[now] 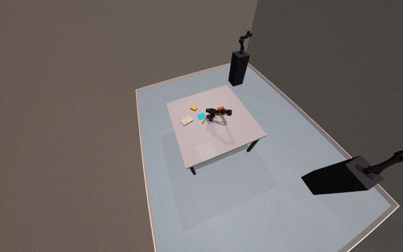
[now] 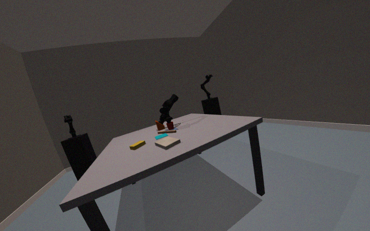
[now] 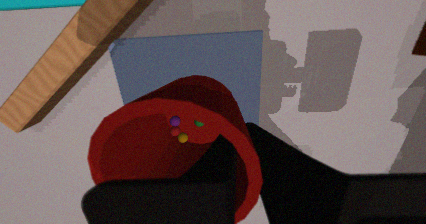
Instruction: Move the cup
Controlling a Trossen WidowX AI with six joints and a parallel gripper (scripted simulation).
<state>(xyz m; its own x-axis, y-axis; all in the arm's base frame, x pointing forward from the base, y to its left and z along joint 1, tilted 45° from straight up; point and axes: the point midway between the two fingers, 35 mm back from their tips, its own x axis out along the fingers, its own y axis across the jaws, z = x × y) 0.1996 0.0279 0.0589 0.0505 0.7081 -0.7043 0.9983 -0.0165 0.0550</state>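
Right now my gripper tip is 140 mm short of the cyan pad, 130 mm to the left of it and 50 mm above it. The rest, counted from my gripper tip: blue pad 50 mm below, 40 mm ahead; red cup 30 mm ahead; wooden stick 90 mm ahead, 60 mm to the right, 40 mm below.
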